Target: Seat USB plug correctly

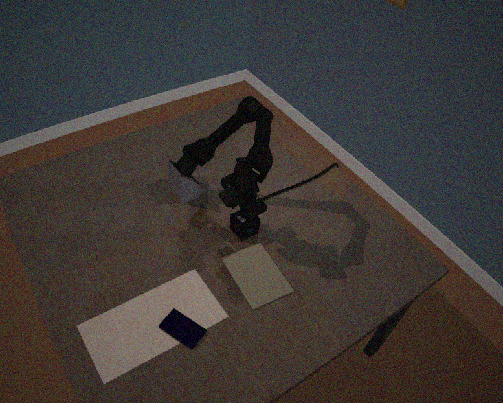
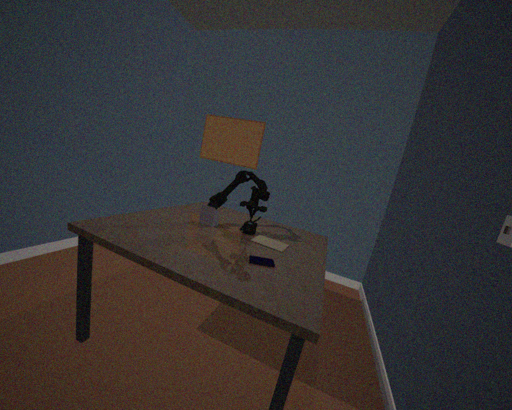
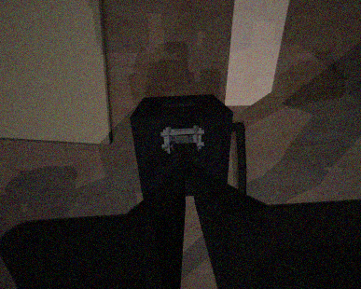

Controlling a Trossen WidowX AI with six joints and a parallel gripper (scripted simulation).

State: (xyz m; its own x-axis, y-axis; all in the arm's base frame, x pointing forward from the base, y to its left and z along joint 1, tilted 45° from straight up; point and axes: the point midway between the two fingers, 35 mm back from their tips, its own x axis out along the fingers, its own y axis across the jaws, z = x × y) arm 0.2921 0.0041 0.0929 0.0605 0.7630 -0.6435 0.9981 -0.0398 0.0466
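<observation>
My gripper tip is 5 cm above the socket. Round my gripper tip: beige pad 18 cm ahead, 7 cm to the right, 11 cm below; then dark blue card 22 cm ahead, 38 cm to the right, 11 cm below.
</observation>
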